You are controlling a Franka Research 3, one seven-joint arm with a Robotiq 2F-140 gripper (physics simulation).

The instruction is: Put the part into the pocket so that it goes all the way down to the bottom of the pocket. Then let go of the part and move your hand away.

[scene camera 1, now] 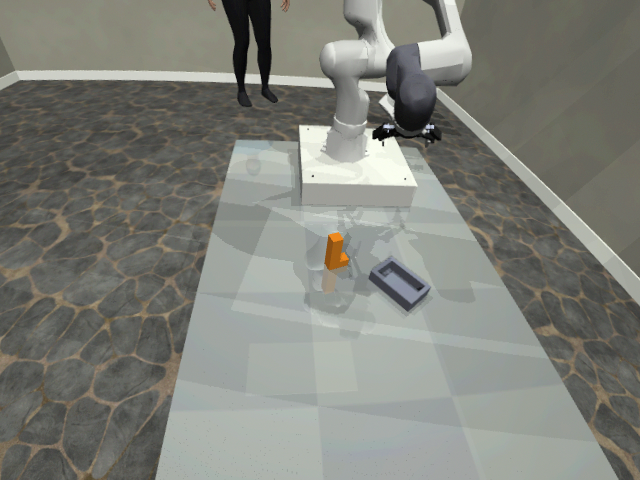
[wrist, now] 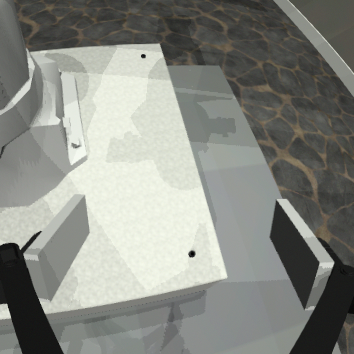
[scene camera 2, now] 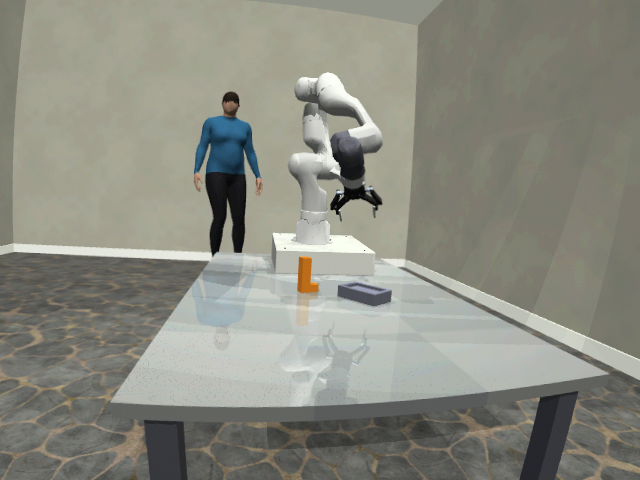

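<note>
The part, an orange L-shaped block (scene camera 1: 334, 252) (scene camera 2: 305, 274), stands upright on the table, its short foot pointing right in both scene views. The pocket is the rectangular recess in a dark grey-blue box (scene camera 1: 392, 297) (scene camera 2: 362, 295), which lies on the table to the right of the part, turned at an angle, open side up. The part and the box are apart. My gripper (scene camera 1: 406, 141) (scene camera 2: 357, 214) (wrist: 179, 216) is wide open and empty, high over the right side of the robot's base, behind the part and the box. The part and the box do not show in the wrist view.
The white base block (scene camera 1: 356, 195) (scene camera 2: 324, 262) (wrist: 150, 200) stands at the back of the glossy grey table (scene camera 1: 258, 439) (scene camera 2: 206, 372) (wrist: 235, 200). A person (scene camera 1: 252, 46) (scene camera 2: 226, 144) in a blue top stands behind the table on the left. A wall is on the right.
</note>
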